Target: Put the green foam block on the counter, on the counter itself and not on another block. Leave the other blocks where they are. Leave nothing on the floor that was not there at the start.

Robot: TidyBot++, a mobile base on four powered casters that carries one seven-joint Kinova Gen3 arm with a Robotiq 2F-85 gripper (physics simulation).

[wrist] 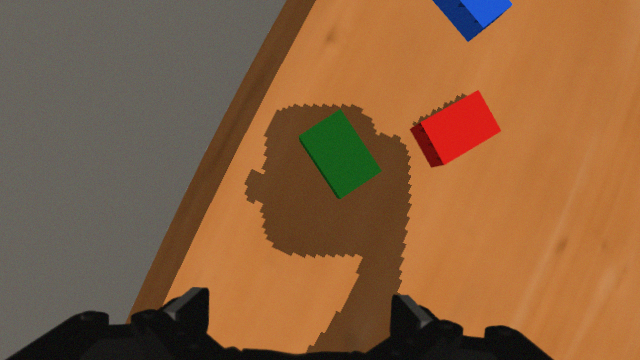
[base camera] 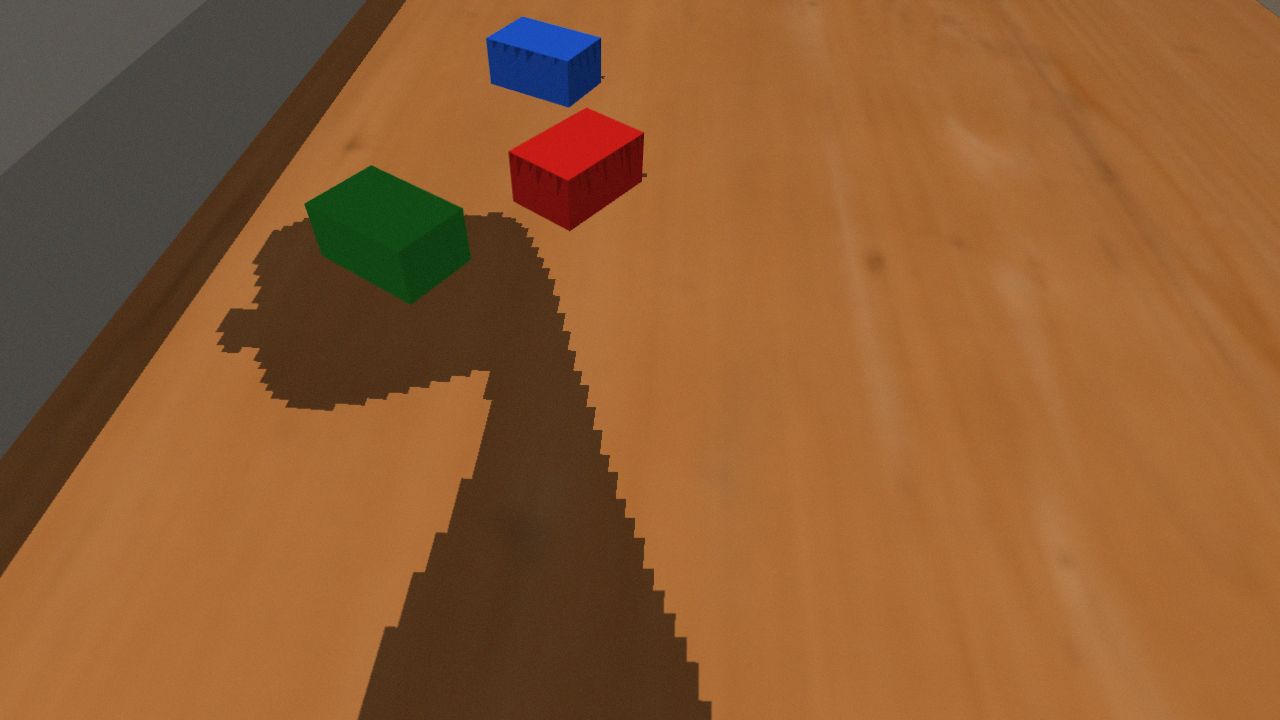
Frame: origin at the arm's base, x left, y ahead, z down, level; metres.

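Where they show: gripper, between the fingertips: (wrist: 300, 312).
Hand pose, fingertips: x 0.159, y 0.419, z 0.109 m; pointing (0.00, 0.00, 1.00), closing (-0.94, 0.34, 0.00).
Note:
Each offset is from my fingertips to the centre of the thing. Level surfaces: height alone.
The green foam block @[dx -0.001, dy +0.110, dz +0.265 m] (base camera: 386, 210) (wrist: 340, 154) lies flat on a wood-grained surface @[dz +0.287 m] (base camera: 895, 447) (wrist: 540, 200), inside the arm's dark shadow. I cannot tell from these views whether this surface is the counter or the floor. The red block @[dx -0.129, dy +0.200, dz +0.265 m] (base camera: 577, 147) (wrist: 461, 127) lies to the right of the green one, apart from it. The blue block @[dx -0.088, dy +0.386, dz +0.265 m] (base camera: 543, 40) (wrist: 485, 7) lies farther back and is partly cut off in the wrist view. My gripper (wrist: 300, 312) is open and empty; in the wrist view its fingertips are below the green block and do not touch it.
A dark brown strip (base camera: 196, 259) (wrist: 220, 155) runs along the left side of the wood, with a grey area (base camera: 80, 232) (wrist: 100, 125) beyond it. The green block is the nearest of the blocks to that strip. The arm's shadow (base camera: 537, 537) (wrist: 325, 225) stretches toward the bottom of both views.

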